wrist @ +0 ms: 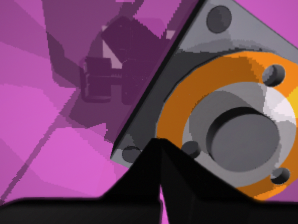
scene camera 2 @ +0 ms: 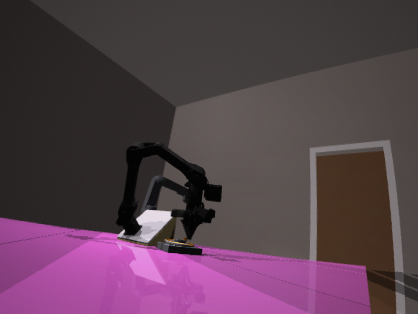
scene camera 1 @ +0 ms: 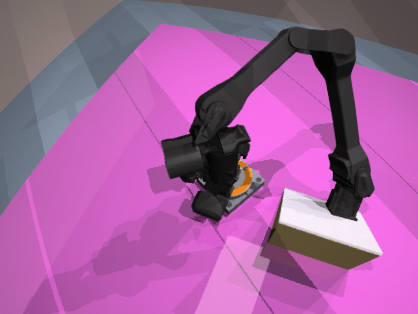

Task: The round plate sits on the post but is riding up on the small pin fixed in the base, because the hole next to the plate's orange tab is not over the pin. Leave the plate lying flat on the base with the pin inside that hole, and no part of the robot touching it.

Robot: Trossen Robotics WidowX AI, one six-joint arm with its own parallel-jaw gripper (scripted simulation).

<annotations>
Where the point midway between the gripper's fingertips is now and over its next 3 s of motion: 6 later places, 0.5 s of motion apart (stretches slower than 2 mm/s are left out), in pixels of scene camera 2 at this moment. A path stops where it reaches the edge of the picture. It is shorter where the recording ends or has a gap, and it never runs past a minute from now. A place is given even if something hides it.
The gripper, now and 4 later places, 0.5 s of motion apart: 189, 239; 185, 238; 181, 238; 178, 235; 180, 228
</annotations>
